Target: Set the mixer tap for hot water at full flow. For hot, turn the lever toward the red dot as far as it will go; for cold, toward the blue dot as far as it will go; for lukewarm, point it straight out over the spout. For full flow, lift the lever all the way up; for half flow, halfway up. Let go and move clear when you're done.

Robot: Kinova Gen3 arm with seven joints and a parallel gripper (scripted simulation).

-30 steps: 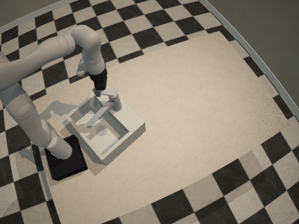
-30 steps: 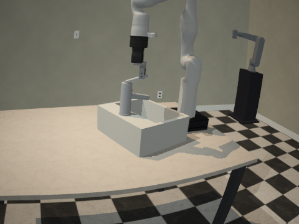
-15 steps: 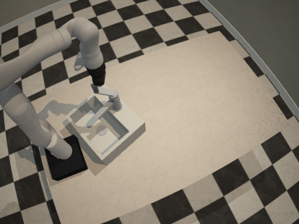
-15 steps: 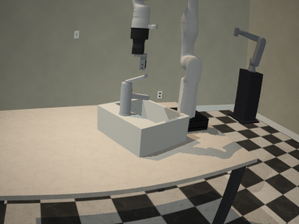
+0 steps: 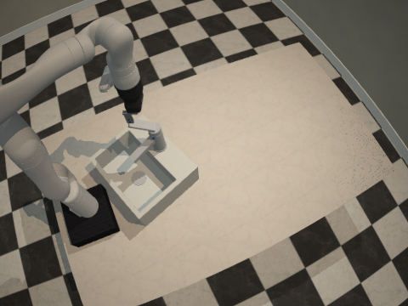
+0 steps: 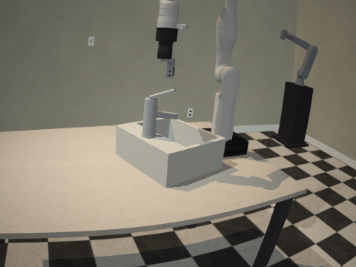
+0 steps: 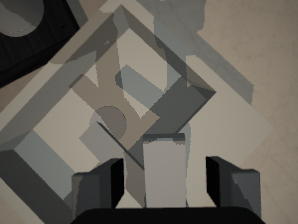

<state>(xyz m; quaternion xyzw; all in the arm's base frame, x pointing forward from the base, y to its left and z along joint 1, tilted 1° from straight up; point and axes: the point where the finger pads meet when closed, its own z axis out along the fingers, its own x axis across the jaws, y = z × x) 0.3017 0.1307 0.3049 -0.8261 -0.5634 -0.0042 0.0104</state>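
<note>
The lever is 2 cm ahead of my hand, 1 cm to the right of it and 8 cm below it. Round my hand: white sink basin 5 cm behind, 7 cm to the right, 33 cm below.
</note>
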